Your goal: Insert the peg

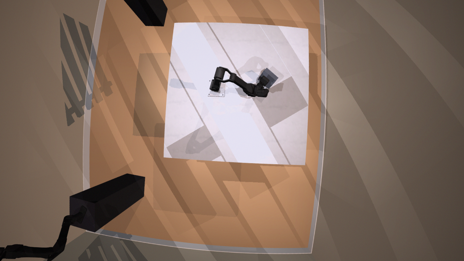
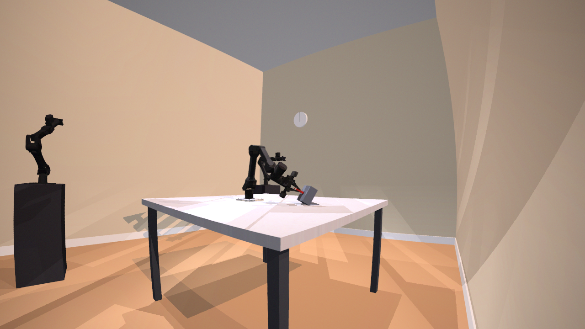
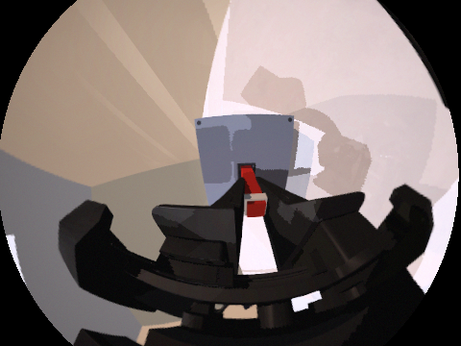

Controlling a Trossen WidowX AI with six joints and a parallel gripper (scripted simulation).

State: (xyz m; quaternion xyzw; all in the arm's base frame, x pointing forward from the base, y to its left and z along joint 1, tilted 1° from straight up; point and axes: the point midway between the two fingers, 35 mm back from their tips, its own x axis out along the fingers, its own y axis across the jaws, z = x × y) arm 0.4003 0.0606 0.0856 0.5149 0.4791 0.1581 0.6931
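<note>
Right now the grey sloped panel is 3 cm ahead of my gripper tip, 4 cm to the left of it and 3 cm below it. The rest, counted from my gripper tip: red peg (1 cm behind, 1 cm to the right, 1 cm above).
</note>
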